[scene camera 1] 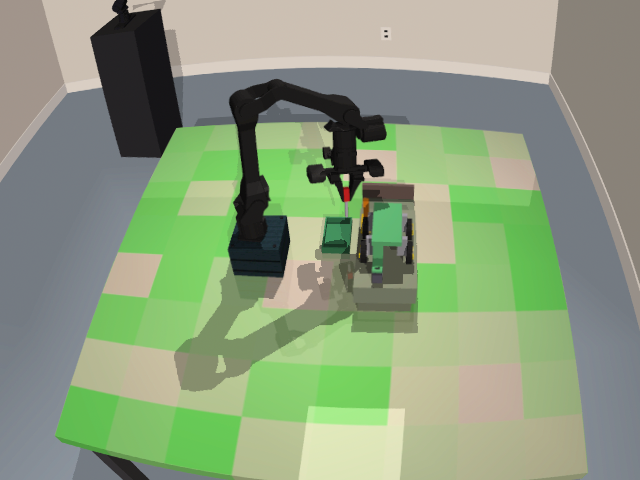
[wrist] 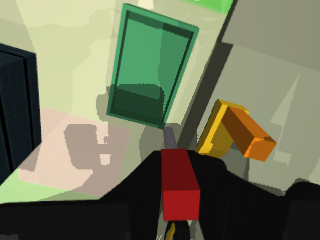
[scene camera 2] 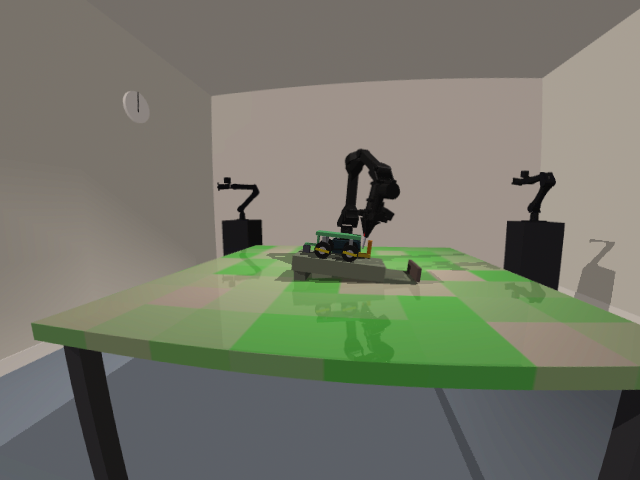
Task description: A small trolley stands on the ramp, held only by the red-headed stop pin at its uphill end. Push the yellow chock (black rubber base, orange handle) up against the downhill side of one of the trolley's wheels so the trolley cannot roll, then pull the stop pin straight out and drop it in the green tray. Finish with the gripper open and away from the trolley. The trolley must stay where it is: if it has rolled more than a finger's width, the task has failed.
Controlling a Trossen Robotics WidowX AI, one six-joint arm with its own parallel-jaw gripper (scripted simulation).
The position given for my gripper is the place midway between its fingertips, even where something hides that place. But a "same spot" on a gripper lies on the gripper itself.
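Scene:
Scene camera 1 shows me my gripper, and so does scene camera 2. I also see my gripper in the wrist view (172,157). A spot on my gripper (scene camera 1: 356,177) is the same spot as (scene camera 2: 369,219). For a grey ramp, (scene camera 1: 399,282) and (scene camera 2: 301,254) are the same spot.

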